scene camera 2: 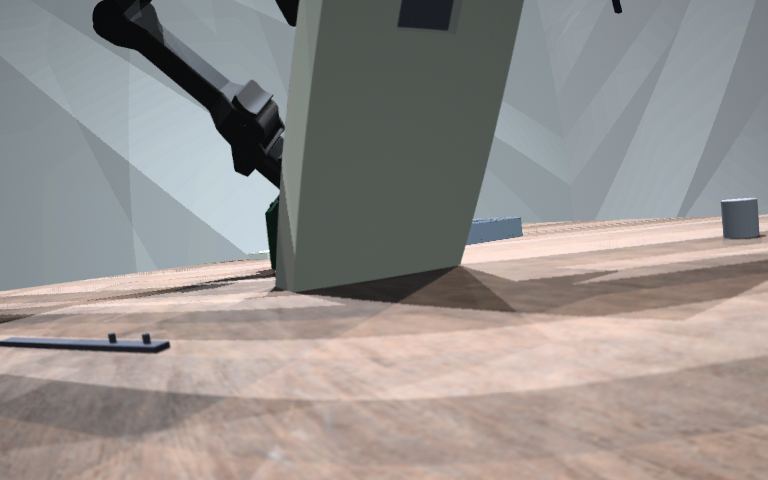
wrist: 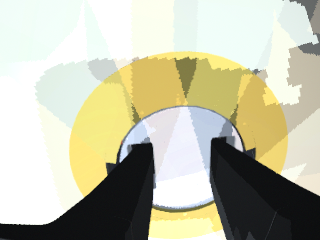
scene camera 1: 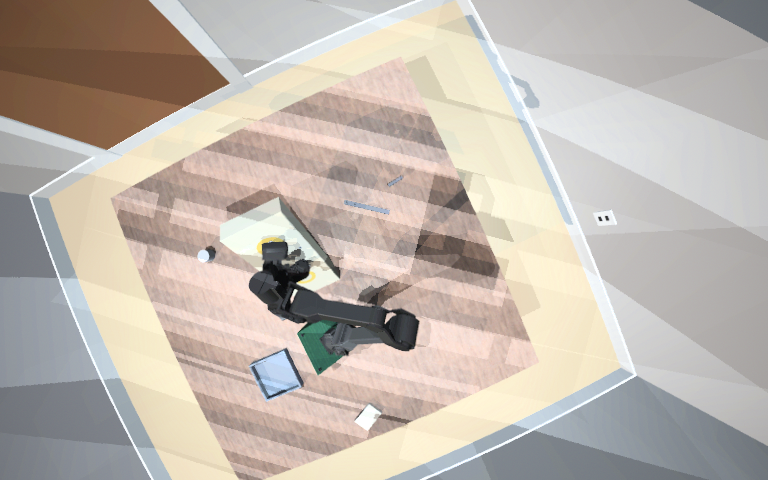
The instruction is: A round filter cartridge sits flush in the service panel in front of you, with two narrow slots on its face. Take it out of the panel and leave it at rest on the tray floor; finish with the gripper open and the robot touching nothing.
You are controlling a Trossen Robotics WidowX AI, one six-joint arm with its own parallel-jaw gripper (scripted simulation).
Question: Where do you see a square tray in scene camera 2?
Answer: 483,230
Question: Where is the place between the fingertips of my gripper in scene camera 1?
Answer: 271,243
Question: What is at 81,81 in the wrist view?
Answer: A cream service panel.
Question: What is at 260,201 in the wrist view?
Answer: My gripper.
